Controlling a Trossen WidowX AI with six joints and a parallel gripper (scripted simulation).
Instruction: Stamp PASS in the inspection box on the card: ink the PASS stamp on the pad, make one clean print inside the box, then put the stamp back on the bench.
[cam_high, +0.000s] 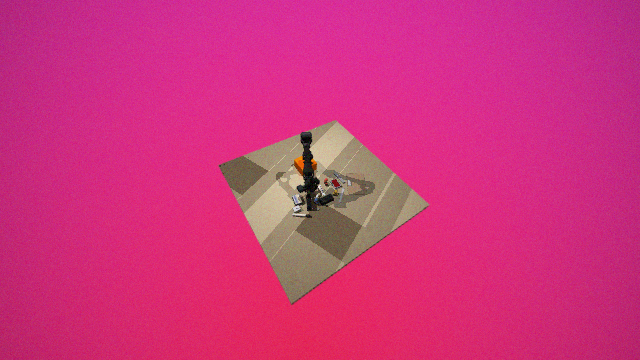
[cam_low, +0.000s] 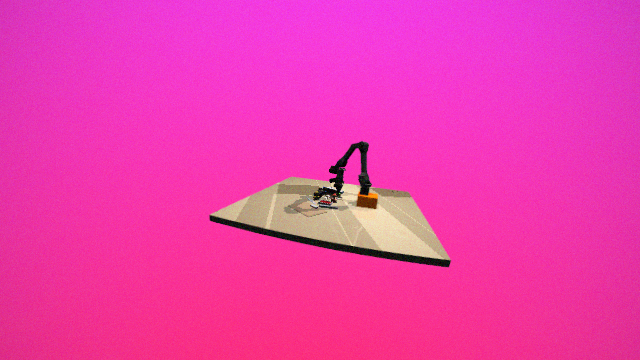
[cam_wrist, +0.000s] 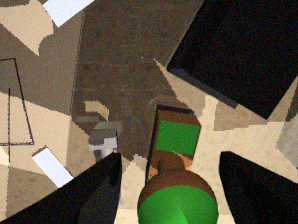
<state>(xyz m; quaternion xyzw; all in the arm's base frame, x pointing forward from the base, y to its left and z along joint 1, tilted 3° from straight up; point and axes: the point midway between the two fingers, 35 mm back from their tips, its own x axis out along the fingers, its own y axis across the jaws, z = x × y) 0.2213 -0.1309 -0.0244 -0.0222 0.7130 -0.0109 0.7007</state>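
Right now my gripper tip is 50 mm short of the ink pad, 250 mm to the right of it and 20 mm above it. From my gripper tip the other things lie so: long dark flat slab 90 mm ahead, 50 mm to the right, 10 mm below; then white card 30 mm ahead, 80 mm to the left, 20 mm below; then stamp with blue knob 120 mm ahead.
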